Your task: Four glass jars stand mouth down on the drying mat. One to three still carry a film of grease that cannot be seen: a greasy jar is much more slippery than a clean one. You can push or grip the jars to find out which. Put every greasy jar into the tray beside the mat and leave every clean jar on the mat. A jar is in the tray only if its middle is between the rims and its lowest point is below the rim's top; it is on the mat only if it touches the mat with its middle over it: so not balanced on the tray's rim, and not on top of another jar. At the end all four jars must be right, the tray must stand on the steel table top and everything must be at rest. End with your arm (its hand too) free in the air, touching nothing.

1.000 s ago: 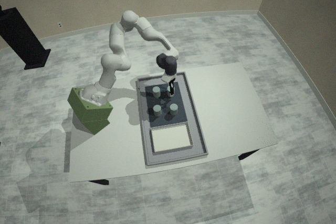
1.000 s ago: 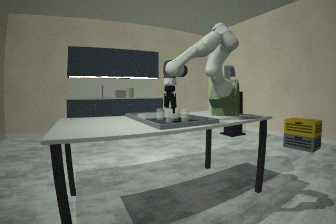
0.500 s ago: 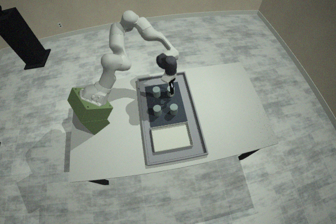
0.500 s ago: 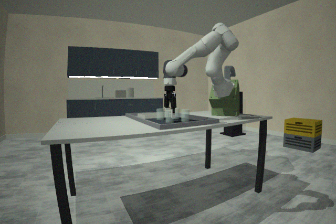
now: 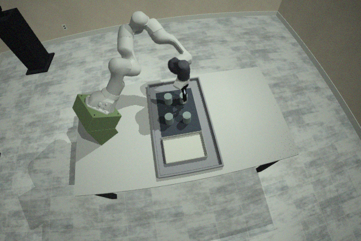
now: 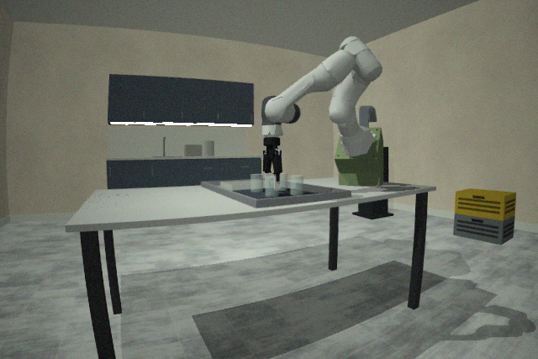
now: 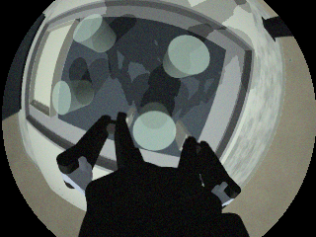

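Right now the dark drying mat is 9 cm to the right of my hand, 6 cm below it and 6 cm behind it. From my hand the other things lie so: white tray 41 cm to the right, 6 cm below, 3 cm behind; then grey steel surround 19 cm to the right, 7 cm below, 3 cm behind.
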